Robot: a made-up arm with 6 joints.
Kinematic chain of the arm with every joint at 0, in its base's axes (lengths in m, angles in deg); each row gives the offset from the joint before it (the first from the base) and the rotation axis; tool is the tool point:
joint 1: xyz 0 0 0.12 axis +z
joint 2: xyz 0 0 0 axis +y
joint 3: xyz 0 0 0.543 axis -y
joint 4: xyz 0 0 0 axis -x
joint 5: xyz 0.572 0 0 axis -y
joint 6: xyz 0 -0.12 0 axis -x
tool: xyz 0 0 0
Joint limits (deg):
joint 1: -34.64..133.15
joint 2: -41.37..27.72
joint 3: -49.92..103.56
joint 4: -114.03..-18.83
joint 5: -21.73..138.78
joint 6: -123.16..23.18
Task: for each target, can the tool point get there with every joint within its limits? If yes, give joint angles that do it. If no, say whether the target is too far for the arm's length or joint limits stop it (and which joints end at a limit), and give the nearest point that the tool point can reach.
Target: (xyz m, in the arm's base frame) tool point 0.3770 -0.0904 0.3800
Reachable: yes | joints -5.72 -14.23 -30.77 -64.12 23.76 -75.42
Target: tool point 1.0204 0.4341 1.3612
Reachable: no: too far | nearest point 0.6345 0.2699 0.9888 | short by 0.561 m
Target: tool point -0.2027 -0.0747 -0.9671
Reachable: no: joint limits stop it (at a limit: joint 1, joint 2, joint 3) | nearest point -0.2144 0.1638 0.0181 | short by 1.014 m
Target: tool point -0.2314 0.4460 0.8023
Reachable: yes | joints 120.48 -6.80 18.95 -77.09 19.63 -73.41
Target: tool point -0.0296 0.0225 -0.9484
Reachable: no: joint limits stop it (at a limit: joint 1, joint 2, joint 3) | nearest point -0.1773 0.1871 0.0163 | short by 0.990 m
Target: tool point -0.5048 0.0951 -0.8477
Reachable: no: joint limits stop it (at a limit: joint 1, joint 2, joint 4) | nearest point -0.2527 0.1981 0.0219 | short by 0.911 m
